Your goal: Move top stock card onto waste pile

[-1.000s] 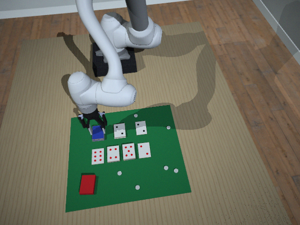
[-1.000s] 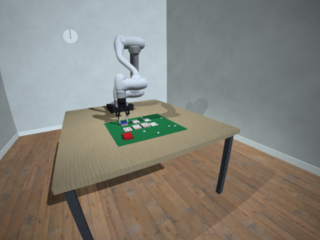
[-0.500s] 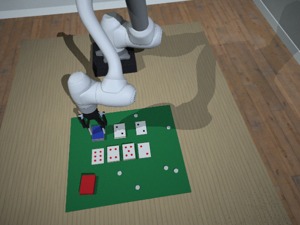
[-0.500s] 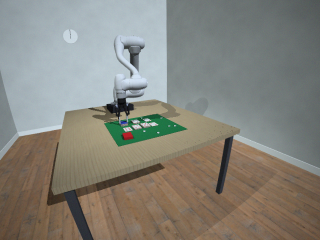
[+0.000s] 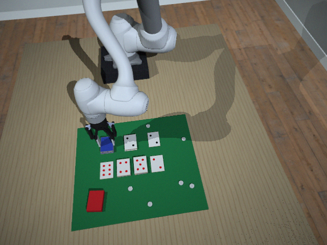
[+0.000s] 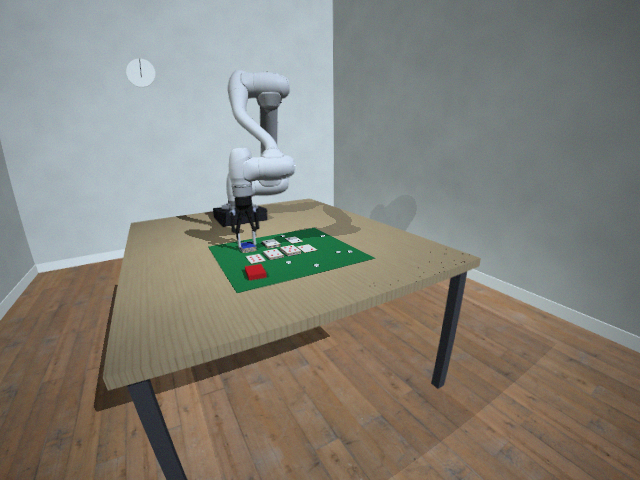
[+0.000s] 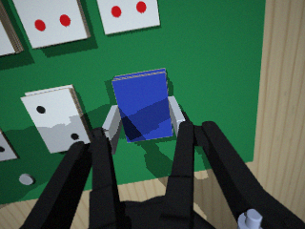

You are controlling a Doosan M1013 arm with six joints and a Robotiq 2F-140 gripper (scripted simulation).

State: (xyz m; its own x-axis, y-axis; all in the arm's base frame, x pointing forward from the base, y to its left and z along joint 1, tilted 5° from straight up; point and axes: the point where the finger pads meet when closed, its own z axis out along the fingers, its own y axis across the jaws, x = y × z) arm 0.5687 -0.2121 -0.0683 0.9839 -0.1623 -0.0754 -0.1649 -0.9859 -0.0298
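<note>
Now: hand 30 mm short of the black-pip card, 240 mm to the right of it and 50 mm above it. Round my hand: red block 280 mm ahead, 90 mm to the right, 40 mm below.
</note>
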